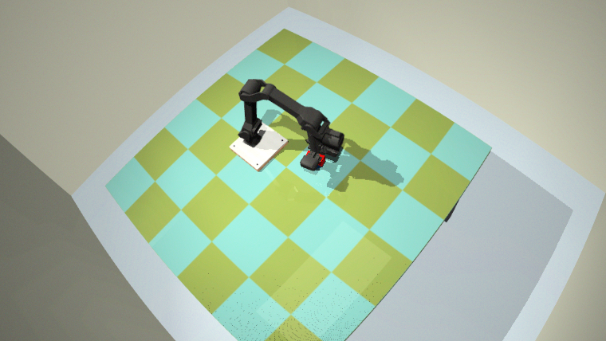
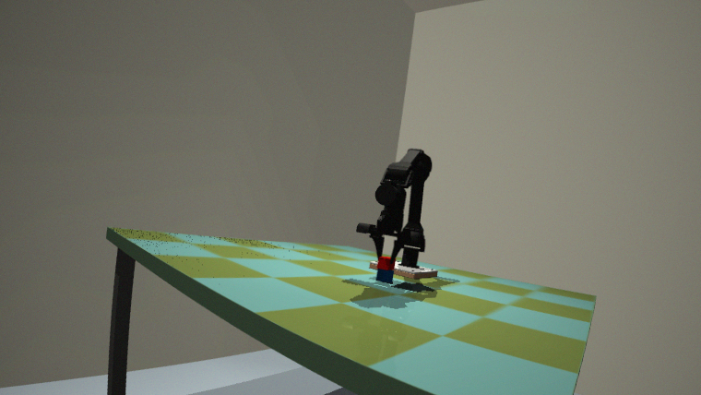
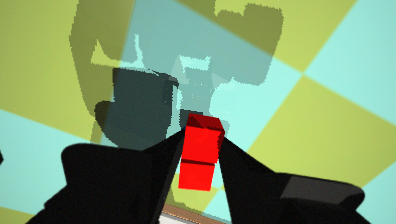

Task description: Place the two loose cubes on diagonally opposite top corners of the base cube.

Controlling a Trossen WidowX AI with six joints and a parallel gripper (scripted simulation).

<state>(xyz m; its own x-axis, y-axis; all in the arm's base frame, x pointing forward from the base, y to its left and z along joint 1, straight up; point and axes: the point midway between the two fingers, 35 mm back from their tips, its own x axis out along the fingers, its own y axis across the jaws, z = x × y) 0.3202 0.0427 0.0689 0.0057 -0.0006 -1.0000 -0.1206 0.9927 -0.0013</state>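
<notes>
Now: gripper tip 2 cm past the blue cube and 4 cm above it.
</notes>
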